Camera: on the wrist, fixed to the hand. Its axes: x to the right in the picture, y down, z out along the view.
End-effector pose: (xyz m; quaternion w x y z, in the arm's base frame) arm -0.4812 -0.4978 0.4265 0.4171 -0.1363 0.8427 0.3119
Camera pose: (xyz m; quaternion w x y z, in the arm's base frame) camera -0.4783 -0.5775 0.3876 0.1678 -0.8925 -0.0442 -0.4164
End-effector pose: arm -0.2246 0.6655 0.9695 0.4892 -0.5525 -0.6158 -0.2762
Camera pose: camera -0.2877 0.6301 1.0209 0.1587 -0.6349 0.4696 0.5926
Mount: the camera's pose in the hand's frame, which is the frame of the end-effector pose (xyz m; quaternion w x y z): 0.0265 -0.0787 -0.0314 0.0245 -0.0123 0.1753 -0.9841
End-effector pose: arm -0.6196 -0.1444 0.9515 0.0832 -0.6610 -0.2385 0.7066
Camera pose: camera -0.6076 -0.0571 0.9626 0.7311 0.0936 -0.6505 -0.1834
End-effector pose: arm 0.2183 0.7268 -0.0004 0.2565 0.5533 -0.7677 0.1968
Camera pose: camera 0.2918 0.7009 0.0421 0.3413 0.7314 0.5682 -0.1601
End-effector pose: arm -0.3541 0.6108 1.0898 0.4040 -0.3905 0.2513 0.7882
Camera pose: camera -0.2854 0.6432 1.0439 0.7367 -0.4000 -0.3170 -0.4436
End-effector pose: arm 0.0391 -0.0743 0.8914 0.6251 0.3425 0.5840 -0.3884
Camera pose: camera -0.0447 -0.0854 0.8644 0.4651 0.5060 -0.4657 0.5575
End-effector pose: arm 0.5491 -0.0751 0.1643 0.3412 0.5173 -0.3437 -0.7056
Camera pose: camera 0.5633 -0.0596 0.0780 0.6194 -0.4704 -0.5692 0.2666
